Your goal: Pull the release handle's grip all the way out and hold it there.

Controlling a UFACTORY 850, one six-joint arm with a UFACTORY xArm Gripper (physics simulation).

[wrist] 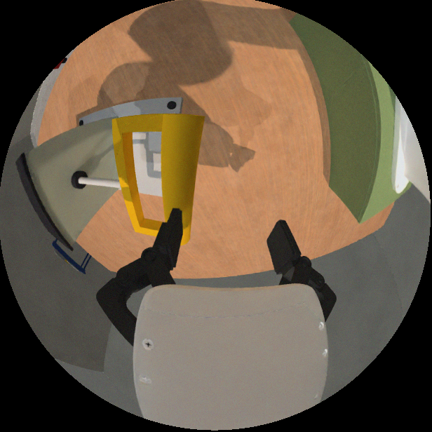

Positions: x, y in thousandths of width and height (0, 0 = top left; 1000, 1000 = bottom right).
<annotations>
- my gripper: 531, 524
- yellow release handle grip: 420, 311
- grey base plate: 339, 334
</annotations>
